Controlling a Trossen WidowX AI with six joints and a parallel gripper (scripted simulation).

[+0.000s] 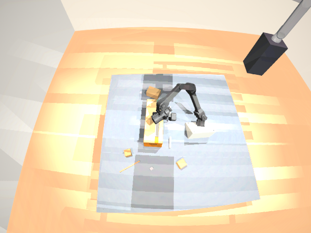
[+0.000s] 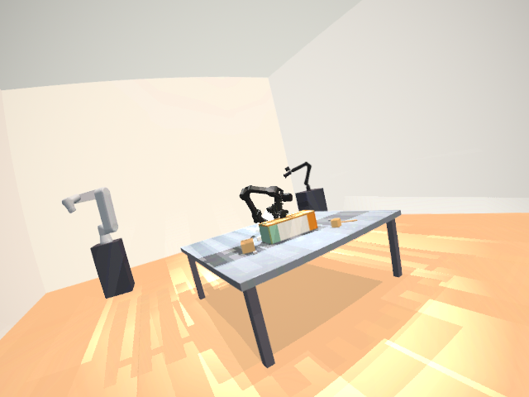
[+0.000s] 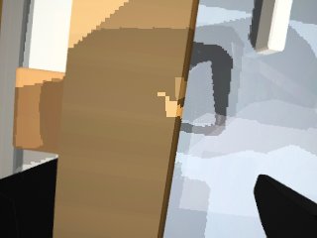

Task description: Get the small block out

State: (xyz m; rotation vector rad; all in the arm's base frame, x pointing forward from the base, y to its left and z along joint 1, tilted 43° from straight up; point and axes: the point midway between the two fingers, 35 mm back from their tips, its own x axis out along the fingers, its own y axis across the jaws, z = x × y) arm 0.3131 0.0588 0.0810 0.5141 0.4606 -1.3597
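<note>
Now: gripper tip 50 mm short of the tan block and 20 mm to the left of it. Round my gripper tip: thin stick (230 mm ahead, 400 mm to the left, 80 mm below); then long box (40 mm ahead, 30 mm to the left, 20 mm below).
</note>
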